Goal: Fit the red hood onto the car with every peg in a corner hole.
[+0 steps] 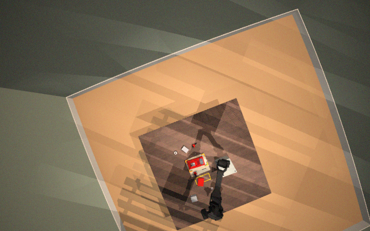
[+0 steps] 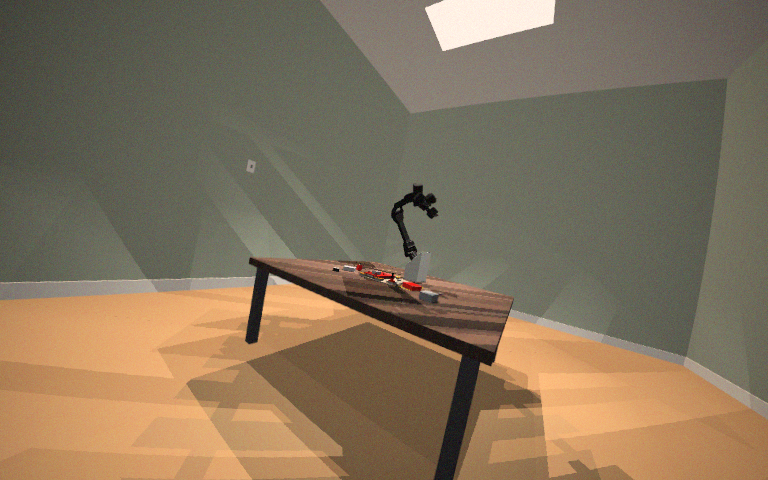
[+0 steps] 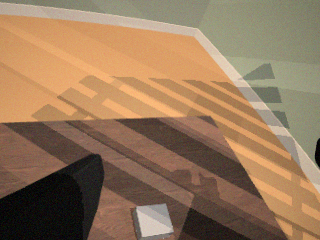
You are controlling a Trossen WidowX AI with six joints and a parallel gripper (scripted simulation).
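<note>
The red hood is 440 mm below my gripper tip, 40 mm to the right of it and 10 mm ahead of it. Also, from my gripper tip: jig (440 mm below, 260 mm to the right, 10 mm ahead).
</note>
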